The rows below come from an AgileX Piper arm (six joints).
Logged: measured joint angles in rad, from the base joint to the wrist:
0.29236 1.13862 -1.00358 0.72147 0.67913 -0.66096
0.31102 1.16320 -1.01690 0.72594 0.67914 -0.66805
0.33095 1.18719 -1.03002 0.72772 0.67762 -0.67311
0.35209 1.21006 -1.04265 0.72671 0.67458 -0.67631
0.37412 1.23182 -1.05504 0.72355 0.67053 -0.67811
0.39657 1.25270 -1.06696 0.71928 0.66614 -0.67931
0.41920 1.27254 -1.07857 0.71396 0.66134 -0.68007
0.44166 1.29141 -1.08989 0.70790 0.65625 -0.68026
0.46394 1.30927 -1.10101 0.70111 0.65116 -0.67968
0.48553 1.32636 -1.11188 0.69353 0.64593 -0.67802
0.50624 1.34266 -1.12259 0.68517 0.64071 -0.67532
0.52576 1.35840 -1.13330 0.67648 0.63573 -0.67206
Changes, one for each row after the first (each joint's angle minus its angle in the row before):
0.01866 0.02458 -0.01332 0.00447 0.00001 -0.00709
0.01993 0.02399 -0.01312 0.00178 -0.00152 -0.00506
0.02114 0.02287 -0.01263 -0.00101 -0.00304 -0.00320
0.02203 0.02176 -0.01239 -0.00316 -0.00405 -0.00180
0.02245 0.02088 -0.01192 -0.00427 -0.00439 -0.00120
0.02263 0.01984 -0.01161 -0.00532 -0.00480 -0.00076
0.02246 0.01887 -0.01132 -0.00606 -0.00509 -0.00019
0.02228 0.01786 -0.01112 -0.00679 -0.00509 0.00058
0.02159 0.01709 -0.01087 -0.00758 -0.00523 0.00166
0.02071 0.01630 -0.01071 -0.00836 -0.00522 0.00270
0.01952 0.01574 -0.01071 -0.00869 -0.00498 0.00326

